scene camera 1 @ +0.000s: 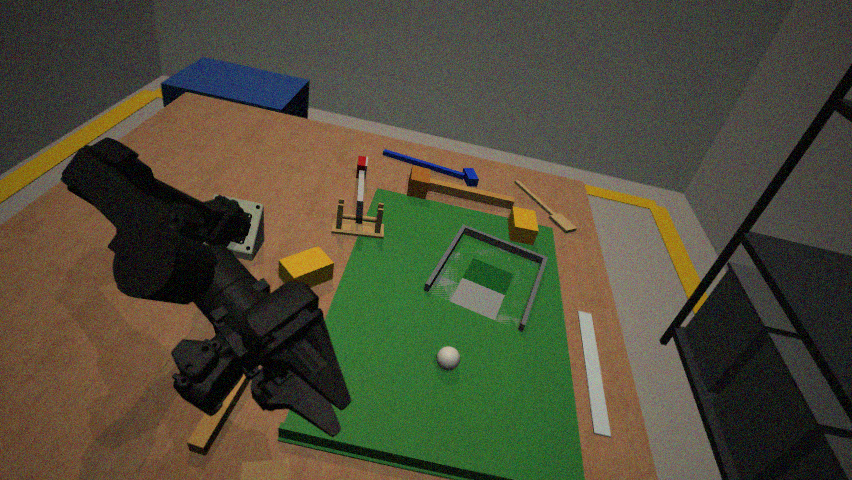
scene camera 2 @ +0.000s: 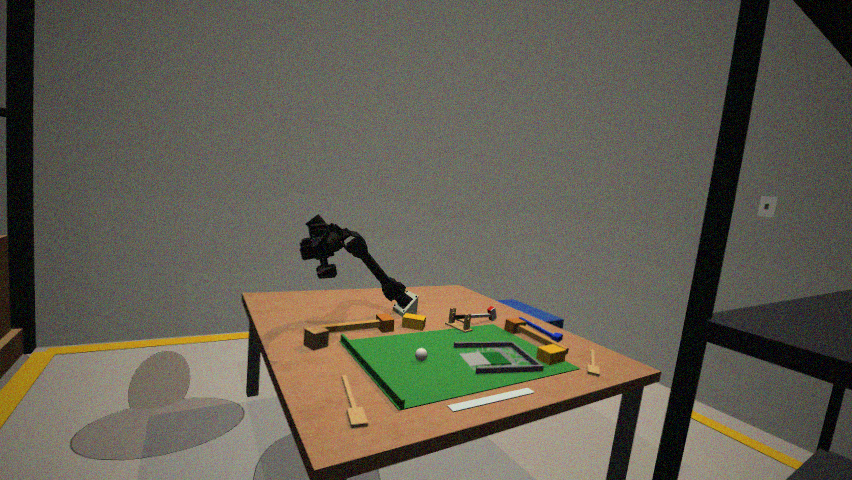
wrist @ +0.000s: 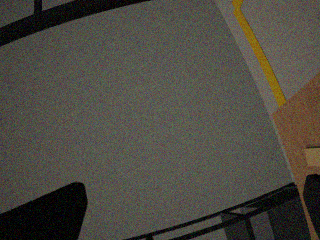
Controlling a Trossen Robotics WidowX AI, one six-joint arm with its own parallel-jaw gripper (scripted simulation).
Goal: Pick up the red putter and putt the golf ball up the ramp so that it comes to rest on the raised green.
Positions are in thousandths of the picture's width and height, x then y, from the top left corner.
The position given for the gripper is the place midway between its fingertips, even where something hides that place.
gripper: scene camera 1 401, 876; scene camera 2 371, 545; wrist 620, 806
